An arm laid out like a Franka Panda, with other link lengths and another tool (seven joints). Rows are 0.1 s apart.
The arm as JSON. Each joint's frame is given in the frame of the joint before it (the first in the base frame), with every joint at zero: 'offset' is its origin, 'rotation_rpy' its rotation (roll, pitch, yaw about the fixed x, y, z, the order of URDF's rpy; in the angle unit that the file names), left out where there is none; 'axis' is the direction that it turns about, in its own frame. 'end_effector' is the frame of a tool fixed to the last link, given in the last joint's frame.
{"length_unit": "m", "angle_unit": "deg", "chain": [
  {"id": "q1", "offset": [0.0, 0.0, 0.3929], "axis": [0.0, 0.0, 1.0]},
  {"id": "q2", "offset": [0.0, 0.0, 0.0], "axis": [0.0, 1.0, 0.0]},
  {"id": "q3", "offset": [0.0, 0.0, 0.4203], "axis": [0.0, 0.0, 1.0]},
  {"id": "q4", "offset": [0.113, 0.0, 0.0], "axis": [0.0, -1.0, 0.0]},
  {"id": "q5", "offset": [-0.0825, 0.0, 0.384], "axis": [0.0, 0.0, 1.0]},
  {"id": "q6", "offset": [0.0, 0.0, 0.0], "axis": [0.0, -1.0, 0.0]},
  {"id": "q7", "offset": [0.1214, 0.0, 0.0], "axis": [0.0, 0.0, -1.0]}
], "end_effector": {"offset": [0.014, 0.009, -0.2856], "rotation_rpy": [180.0, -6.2, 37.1]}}
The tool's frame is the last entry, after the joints.
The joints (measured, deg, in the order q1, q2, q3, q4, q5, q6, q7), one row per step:
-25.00 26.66 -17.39 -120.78 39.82 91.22 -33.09
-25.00 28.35 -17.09 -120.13 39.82 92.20 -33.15
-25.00 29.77 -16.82 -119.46 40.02 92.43 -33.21
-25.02 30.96 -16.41 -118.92 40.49 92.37 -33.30
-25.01 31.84 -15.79 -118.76 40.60 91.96 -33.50
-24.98 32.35 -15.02 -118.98 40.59 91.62 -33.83
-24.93 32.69 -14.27 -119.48 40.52 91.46 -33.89
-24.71 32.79 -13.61 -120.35 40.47 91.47 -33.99
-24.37 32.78 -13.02 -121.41 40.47 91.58 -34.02
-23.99 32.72 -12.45 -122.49 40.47 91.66 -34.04
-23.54 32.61 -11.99 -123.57 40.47 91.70 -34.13
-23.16 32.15 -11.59 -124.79 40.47 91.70 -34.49
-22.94 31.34 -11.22 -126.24 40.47 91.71 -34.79
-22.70 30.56 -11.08 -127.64 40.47 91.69 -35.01
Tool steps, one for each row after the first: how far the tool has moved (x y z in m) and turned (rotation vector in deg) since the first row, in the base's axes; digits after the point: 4 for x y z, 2 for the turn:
0.0021 -0.0025 -0.0153 -0.49 0.67 0.15
0.0043 -0.0022 -0.0260 -0.33 1.19 0.30
0.0073 0.0012 -0.0338 0.24 1.51 0.38
0.0072 0.0093 -0.0394 1.24 1.94 1.05
0.0056 0.0199 -0.0429 2.31 2.22 1.96
0.0025 0.0307 -0.0462 3.25 2.77 2.71
-0.0020 0.0429 -0.0487 4.12 3.33 3.46
-0.0073 0.0558 -0.0509 4.93 3.98 4.16
-0.0128 0.0688 -0.0525 5.72 4.64 4.88
-0.0187 0.0813 -0.0534 6.49 5.24 5.63
-0.0248 0.0929 -0.0515 7.23 5.43 6.38
-0.0319 0.1034 -0.0474 7.92 5.55 6.91
-0.0394 0.1119 -0.0435 8.50 5.77 7.23

